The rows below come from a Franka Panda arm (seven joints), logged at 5 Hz.
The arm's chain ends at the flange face. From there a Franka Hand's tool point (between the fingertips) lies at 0.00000 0.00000 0.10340 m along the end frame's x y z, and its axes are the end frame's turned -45 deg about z.
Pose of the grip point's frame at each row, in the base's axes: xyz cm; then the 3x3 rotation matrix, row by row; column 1 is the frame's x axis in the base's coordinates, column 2 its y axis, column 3 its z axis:
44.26 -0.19 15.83; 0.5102 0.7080 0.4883; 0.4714 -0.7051 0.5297; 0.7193 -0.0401 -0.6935
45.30 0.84 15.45; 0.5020 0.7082 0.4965; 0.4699 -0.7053 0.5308; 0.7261 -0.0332 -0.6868
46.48 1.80 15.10; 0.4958 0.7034 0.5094; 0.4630 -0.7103 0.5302; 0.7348 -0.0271 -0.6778
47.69 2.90 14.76; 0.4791 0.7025 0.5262; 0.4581 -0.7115 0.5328; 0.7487 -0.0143 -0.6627
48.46 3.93 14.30; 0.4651 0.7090 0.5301; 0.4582 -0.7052 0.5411; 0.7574 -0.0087 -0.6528
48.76 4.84 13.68; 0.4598 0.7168 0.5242; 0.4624 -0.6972 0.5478; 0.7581 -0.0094 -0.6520
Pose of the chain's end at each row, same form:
39.21 -5.67 23.00; 0.8614 0.1399 0.4883; -0.1653 -0.8319 0.5297; 0.4803 -0.5370 -0.6935
40.17 -4.65 22.55; 0.8557 0.1458 0.4965; -0.1665 -0.8310 0.5308; 0.4900 -0.5369 -0.6868
41.21 -3.68 22.11; 0.8480 0.1468 0.5094; -0.1749 -0.8296 0.5302; 0.5004 -0.5387 -0.6778
42.25 -2.61 21.61; 0.8355 0.1580 0.5262; -0.1792 -0.8270 0.5328; 0.5193 -0.5395 -0.6627
42.98 -1.66 21.05; 0.8302 0.1725 0.5301; -0.1747 -0.8226 0.5411; 0.5294 -0.5417 -0.6528
43.34 -0.82 20.42; 0.8320 0.1817 0.5242; -0.1660 -0.8200 0.5478; 0.5294 -0.5427 -0.6520

